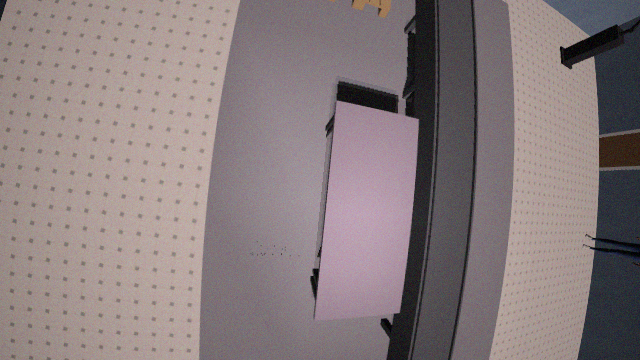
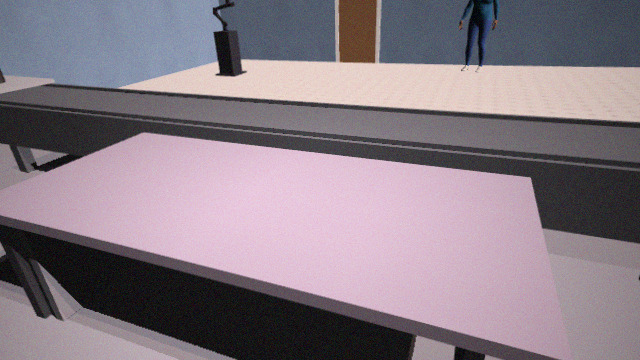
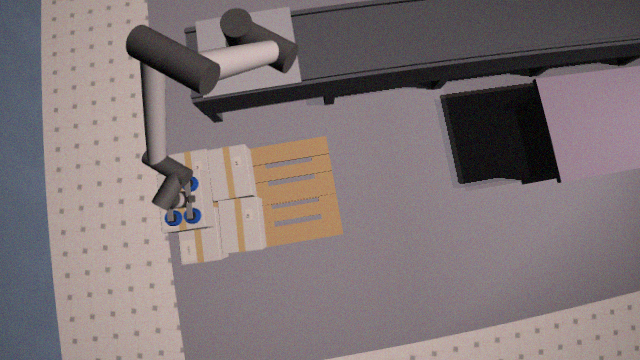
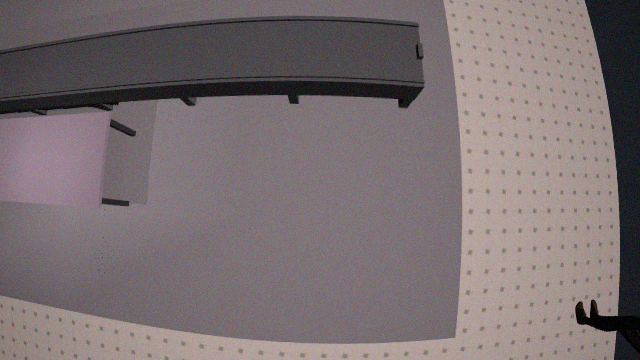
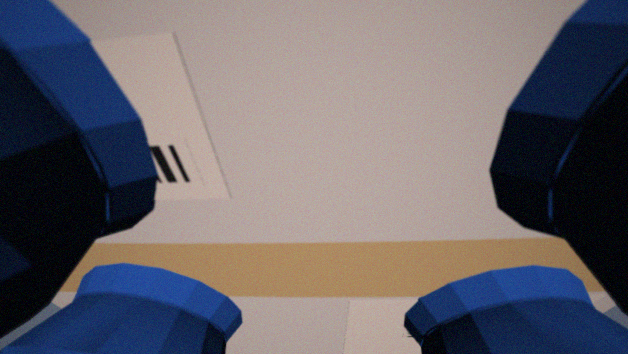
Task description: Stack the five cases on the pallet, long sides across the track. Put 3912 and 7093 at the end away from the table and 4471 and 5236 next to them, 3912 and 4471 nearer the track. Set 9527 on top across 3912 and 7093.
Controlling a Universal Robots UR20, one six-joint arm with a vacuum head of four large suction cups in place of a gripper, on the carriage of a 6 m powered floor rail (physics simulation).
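Frame: origin at the arm's base, x back, y left, z down, level; centimetres.
Seen in the pictures: hand, its tool point: [image 5: 321, 218].
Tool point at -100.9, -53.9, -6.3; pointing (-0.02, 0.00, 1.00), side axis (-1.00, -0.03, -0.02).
Offsets run from my tool point to a thing's top centre, as dx, dy, dz. Level surfaces: height alone.
My suction head [image 3: 182, 201] [image 5: 320, 200] has its blue cups pressed on the top of a white case with a tan tape band, taken as 9527 @(+0.4, -1.7, -2.6) [image 3: 202, 201] [image 5: 350, 125], and holds it. The case lies level over the two end cases, long side across the track; any small gap below is hidden. The lower one, taken as 7093 @(-23.4, -2.6, +25.5) [image 3: 211, 245], shows partly; 3912 is hidden beneath. Beside them on the pallet [image 3: 300, 190] stand the cases taken as 4471 @(+18.9, +26.0, +25.5) [image 3: 243, 175], nearer the track, and 5236 @(-20.4, +28.6, +25.5) [image 3: 254, 225]. The printed numbers are too small to read.
The floor rail [image 3: 375, 40] [image 4: 250, 55] [image 1: 452, 200] runs past the pallet, with the carriage [image 3: 270, 82] at its end. The pink table @(dz +10.4) [image 1: 370, 210] [image 2: 300, 215] [image 3: 595, 125] stands beyond the pallet's bare end. A person [image 2: 480, 30] and a black pedestal [image 2: 227, 52] stand across the rail.
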